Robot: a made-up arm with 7 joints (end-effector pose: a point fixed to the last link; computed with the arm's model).
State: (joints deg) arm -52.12 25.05 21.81 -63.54 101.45 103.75 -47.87
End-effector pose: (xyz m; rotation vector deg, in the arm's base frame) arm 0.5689 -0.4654 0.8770 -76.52 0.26 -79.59
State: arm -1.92 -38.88 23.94 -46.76 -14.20 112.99 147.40
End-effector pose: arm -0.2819 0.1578 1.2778 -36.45 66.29 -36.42
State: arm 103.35 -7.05 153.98 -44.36 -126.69 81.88 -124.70
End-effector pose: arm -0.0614 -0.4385 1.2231 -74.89 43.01 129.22
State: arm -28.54 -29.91 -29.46 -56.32 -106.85 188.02 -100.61
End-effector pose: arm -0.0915 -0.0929 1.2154 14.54 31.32 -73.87
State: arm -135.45 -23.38 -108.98 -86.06 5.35 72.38 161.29
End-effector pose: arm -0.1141 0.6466 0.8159 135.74 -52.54 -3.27
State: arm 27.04 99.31 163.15 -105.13 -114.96 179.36 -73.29
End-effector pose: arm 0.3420 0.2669 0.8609 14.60 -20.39 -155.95
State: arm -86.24 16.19 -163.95 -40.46 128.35 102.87 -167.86
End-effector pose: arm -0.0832 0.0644 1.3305 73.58 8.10 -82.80
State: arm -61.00 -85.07 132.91 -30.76 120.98 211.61 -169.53
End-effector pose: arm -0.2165 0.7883 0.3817 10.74 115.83 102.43
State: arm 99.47 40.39 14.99 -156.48 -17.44 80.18 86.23
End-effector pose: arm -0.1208 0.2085 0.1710 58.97 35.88 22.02
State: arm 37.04 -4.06 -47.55 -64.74 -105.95 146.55 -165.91
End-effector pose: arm 0.4306 -0.0557 1.1262 -11.85 70.56 -106.78
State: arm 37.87 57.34 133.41 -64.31 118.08 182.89 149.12
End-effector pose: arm 0.1067 0.5379 0.9792 -12.27 -45.67 -74.43
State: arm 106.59 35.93 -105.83 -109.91 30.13 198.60 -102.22
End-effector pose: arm 0.4331 0.2318 0.8496 52.77 63.61 55.68
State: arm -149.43 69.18 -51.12 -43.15 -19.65 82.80 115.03
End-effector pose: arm -0.8873 -0.2041 0.5146 -101.86 -63.21 -57.61
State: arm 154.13 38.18 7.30 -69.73 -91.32 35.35 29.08
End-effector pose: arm -0.7167 0.3464 0.6392 64.29 66.09 100.99
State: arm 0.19 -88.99 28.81 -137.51 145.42 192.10 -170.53
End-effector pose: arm -0.1029 0.1444 0.7693 62.98 39.71 121.29
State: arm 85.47 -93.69 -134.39 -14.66 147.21 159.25 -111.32
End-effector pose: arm 0.0061 -0.8667 0.2359 8.47 -116.85 130.61
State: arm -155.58 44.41 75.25 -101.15 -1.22 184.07 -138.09
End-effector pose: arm -0.1853 -0.6425 0.6725 103.27 21.57 9.92
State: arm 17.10 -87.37 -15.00 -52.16 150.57 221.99 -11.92
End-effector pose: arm -0.6070 -0.3073 0.7732 29.65 17.52 -17.83
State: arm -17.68 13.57 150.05 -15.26 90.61 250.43 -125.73
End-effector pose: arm 0.1540 0.0074 1.2001 -83.49 4.37 -70.27
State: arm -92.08 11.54 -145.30 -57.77 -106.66 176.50 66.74
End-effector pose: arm -0.2819 0.1515 1.1704 -4.99 -53.43 -95.70
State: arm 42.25 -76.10 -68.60 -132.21 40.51 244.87 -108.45
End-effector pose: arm 0.1216 -0.4281 0.6050 99.82 -55.52 75.87
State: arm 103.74 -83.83 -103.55 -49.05 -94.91 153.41 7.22
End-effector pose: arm 0.5441 -0.6761 0.4829 135.16 -28.49 69.92
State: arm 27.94 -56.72 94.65 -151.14 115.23 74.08 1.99
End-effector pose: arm -0.2096 0.3387 0.3744 -131.85 -67.58 84.38
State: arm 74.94 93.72 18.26 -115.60 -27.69 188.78 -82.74
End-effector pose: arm -0.1040 0.3682 -0.0888 8.74 -150.98 18.57
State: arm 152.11 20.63 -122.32 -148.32 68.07 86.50 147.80
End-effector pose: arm 0.3411 0.2163 0.5016 28.58 -127.29 -62.62
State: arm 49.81 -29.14 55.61 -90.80 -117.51 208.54 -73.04
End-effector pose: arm -0.3451 0.2450 0.9292 -104.50 16.42 65.13
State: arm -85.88 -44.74 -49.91 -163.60 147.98 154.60 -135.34
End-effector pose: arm -0.1899 -0.1325 0.4697 23.96 -113.16 89.38
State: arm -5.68 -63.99 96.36 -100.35 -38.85 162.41 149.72
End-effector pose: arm -0.4115 0.5835 0.5288 -100.17 -15.15 -56.68
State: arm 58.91 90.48 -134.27 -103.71 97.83 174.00 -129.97
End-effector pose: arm 0.4730 0.1616 0.8315 44.90 28.35 20.13
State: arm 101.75 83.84 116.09 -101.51 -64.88 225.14 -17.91
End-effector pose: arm -0.4752 0.3218 0.7130 -1.95 -23.36 16.61
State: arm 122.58 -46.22 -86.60 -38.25 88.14 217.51 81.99
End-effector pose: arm 0.5171 -0.3766 0.9256 59.98 66.64 24.16
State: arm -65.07 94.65 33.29 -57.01 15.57 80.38 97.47
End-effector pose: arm 0.5326 -0.5533 -0.0166 -32.21 115.02 104.04
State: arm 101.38 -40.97 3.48 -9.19 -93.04 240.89 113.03
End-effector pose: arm 0.0626 -0.5030 1.0354 63.96 -29.96 -65.49
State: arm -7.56 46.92 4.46 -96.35 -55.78 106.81 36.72
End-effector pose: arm 0.7320 -0.0331 0.3019 128.27 -5.89 -22.69
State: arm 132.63 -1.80 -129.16 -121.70 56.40 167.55 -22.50
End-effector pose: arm 0.5330 -0.0354 0.6817 -139.21 31.63 -58.94
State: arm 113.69 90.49 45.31 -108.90 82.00 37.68 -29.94
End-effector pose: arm -0.5283 0.1217 0.0677 -5.50 -18.15 -166.75
